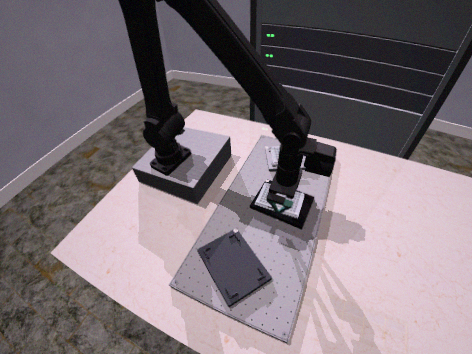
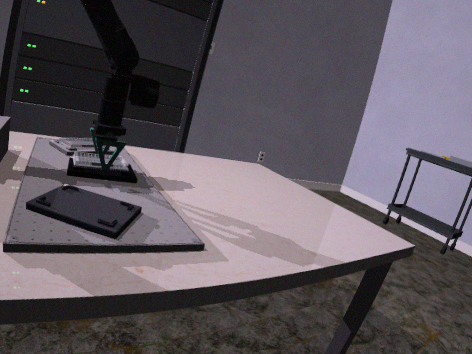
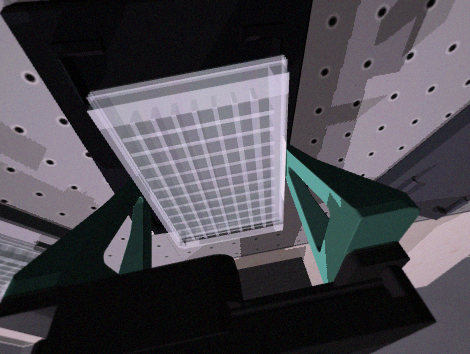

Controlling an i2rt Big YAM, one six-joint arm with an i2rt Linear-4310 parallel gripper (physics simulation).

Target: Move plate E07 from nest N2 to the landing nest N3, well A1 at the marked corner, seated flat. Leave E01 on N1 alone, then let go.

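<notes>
My gripper (image 1: 281, 207) (image 2: 103, 165) (image 3: 212, 165) has green fingers and is shut on the long sides of plate E07 (image 1: 296, 208) (image 2: 119, 164) (image 3: 200, 164), a clear well plate. It holds the plate low over the black nest N2 (image 1: 300, 221) (image 2: 99, 176) (image 3: 151, 38); I cannot tell whether they touch. Landing nest N3 (image 1: 234, 266) (image 2: 83, 209) (image 3: 429, 171) is a dark grey tray nearer the front, with nothing in it and a small white mark at its far corner. Plate E01 (image 1: 272, 154) (image 2: 70, 144) (image 3: 14, 251) lies on nest N1 behind the arm.
All nests sit on a grey perforated board (image 1: 274, 316) (image 2: 164, 228) on the pink table. The arm's base stands on a grey block (image 1: 207, 148) at the left. A dark server rack (image 1: 362, 68) stands behind. A small cart (image 2: 430, 190) stands by the far wall.
</notes>
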